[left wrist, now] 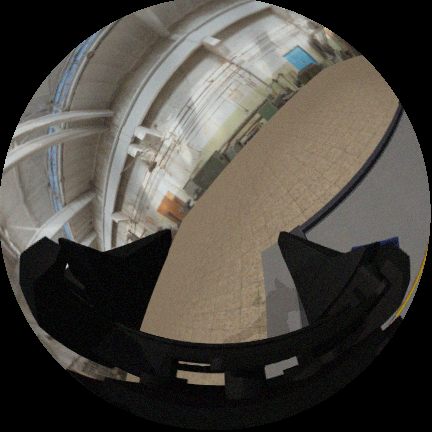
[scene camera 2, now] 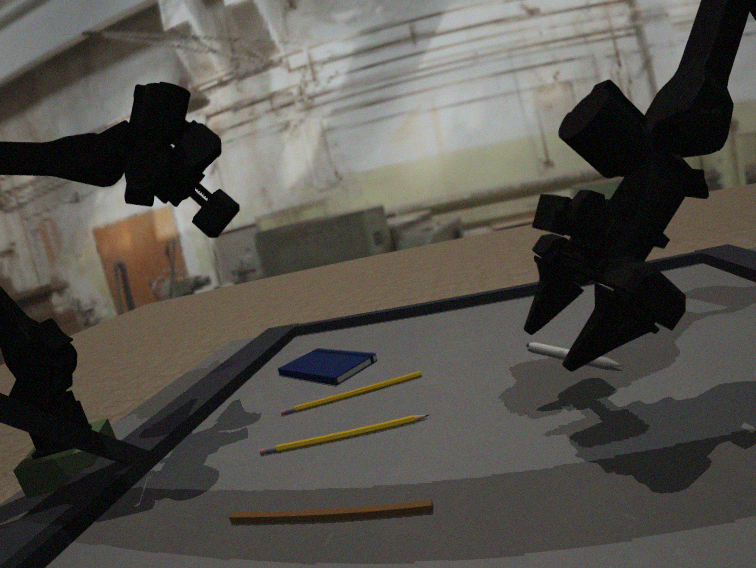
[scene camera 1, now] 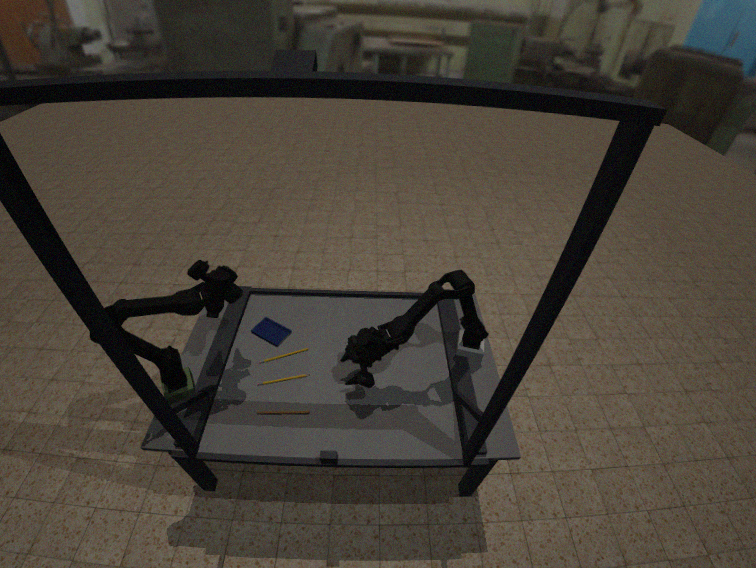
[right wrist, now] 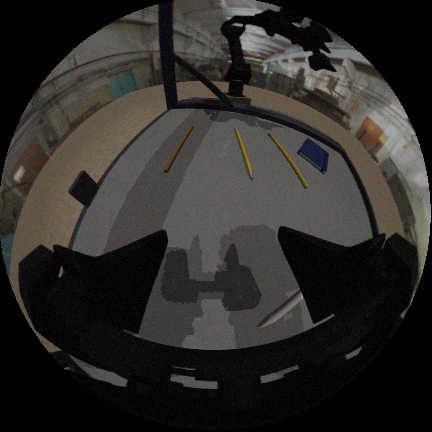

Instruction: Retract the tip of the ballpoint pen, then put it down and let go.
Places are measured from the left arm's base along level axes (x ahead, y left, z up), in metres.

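Where they show: left gripper, fingertip midpoint: (left wrist: pixel 226 236) (scene camera 2: pixel 198 190); right gripper, fingertip midpoint: (scene camera 2: pixel 545 348) (scene camera 1: pixel 343 372) (right wrist: pixel 223 234); left arm's base, origin of the base link: (scene camera 1: pixel 176 382) (right wrist: pixel 234 94); right arm's base, origin of the base link: (scene camera 1: pixel 471 341).
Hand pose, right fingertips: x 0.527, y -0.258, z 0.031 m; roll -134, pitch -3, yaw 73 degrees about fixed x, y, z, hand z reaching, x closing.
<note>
Things, the pixels of their top centre, and the offset from my right fingertips.
- white ballpoint pen, middle of its top: (scene camera 2: pixel 570 348) (right wrist: pixel 304 295) dx +0.105, dy +0.087, dz -0.058 m
- blue book, middle of its top: (scene camera 2: pixel 325 361) (right wrist: pixel 315 151) (scene camera 1: pixel 271 330) dx -0.146, dy +0.355, dz -0.059 m
- brown stick, middle of its top: (scene camera 2: pixel 323 511) (right wrist: pixel 180 141) (scene camera 1: pixel 283 412) dx -0.232, dy -0.004, dz -0.064 m
A white ballpoint pen (scene camera 2: pixel 543 349) (right wrist: pixel 282 308) lies on the table. Its tapered end points right in scene camera 2; how far the tip stands out is too small to tell. In scene camera 1 the pen is hidden behind the right arm. My right gripper (scene camera 1: pixel 345 370) (scene camera 2: pixel 548 349) (right wrist: pixel 223 234) is open and empty, pointing down over the table close to the pen. In the right wrist view the pen lies near the right-hand finger, which covers part of it. My left gripper (left wrist: pixel 226 236) is open and empty, raised at the table's left side, away from the pen.
A blue book (scene camera 1: pixel 271 331) (scene camera 2: pixel 326 365) (right wrist: pixel 314 154), two yellow pencils (scene camera 1: pixel 284 355) (scene camera 2: pixel 345 434) and a brown stick (scene camera 1: pixel 282 412) (scene camera 2: pixel 331 513) (right wrist: pixel 179 149) lie left of the right gripper in scene camera 1. Dark frame posts (scene camera 1: pixel 571 262) stand at the table's sides.
</note>
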